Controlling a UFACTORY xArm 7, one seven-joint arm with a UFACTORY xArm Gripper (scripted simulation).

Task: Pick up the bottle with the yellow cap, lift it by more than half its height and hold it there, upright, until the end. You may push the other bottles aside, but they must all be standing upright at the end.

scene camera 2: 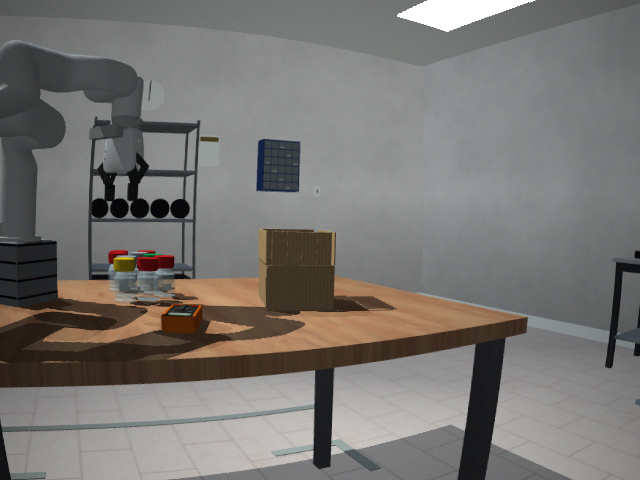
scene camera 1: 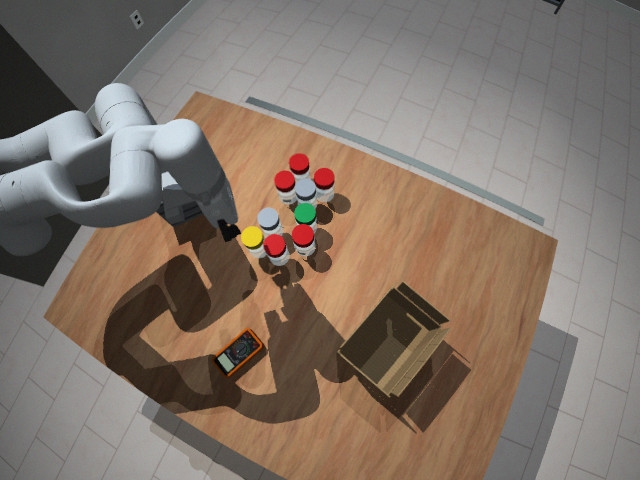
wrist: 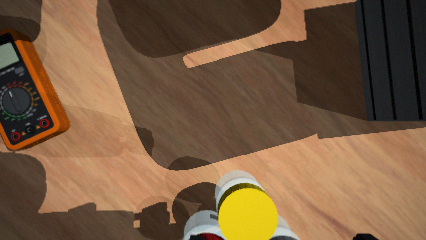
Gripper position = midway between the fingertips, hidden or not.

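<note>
There is a cardboard box, which I see in scene camera 1 (scene camera 1: 386, 346) and in scene camera 2 (scene camera 2: 301, 277); in the wrist view the box is out of frame. An orange multimeter (scene camera 2: 175, 319) is there to be seen too. And my own gripper appears at (scene camera 2: 120, 201) and also at (scene camera 1: 230, 219).
</note>
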